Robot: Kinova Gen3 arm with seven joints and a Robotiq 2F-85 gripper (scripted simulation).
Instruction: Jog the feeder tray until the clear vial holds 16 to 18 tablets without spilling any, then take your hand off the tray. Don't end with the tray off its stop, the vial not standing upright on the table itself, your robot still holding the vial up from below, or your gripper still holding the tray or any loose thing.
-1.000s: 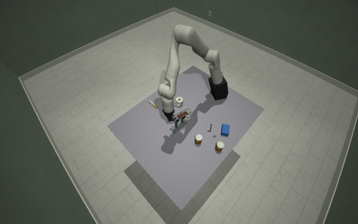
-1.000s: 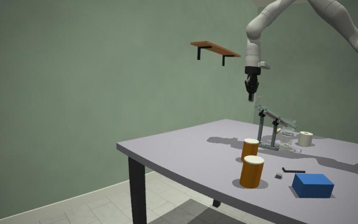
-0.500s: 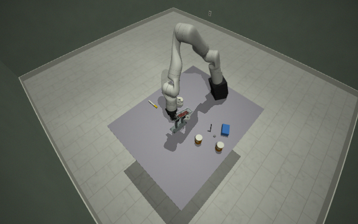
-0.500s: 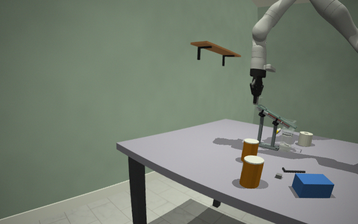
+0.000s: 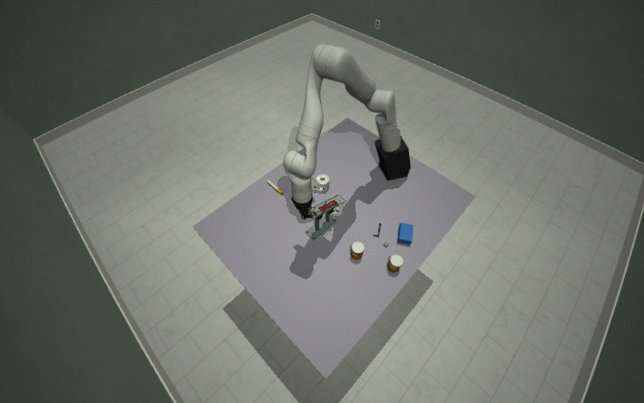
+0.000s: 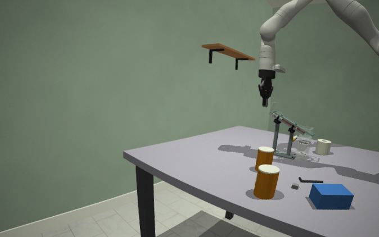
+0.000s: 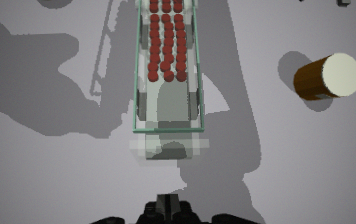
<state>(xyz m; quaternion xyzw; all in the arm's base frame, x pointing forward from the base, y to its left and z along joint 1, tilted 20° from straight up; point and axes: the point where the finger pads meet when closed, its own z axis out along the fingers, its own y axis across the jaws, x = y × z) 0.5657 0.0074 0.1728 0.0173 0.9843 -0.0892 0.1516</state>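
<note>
Right now my hand is 10 cm past the feeder tray, 6 cm above it and 1 cm to the right of it. Also, from my hand: clear vial: 20 cm behind, 17 cm below, 1 cm to the left; then yellow pen: 32 cm to the right, 20 cm below, 10 cm behind; then white roll: 28 cm behind, 18 cm below, 16 cm to the right.
</note>
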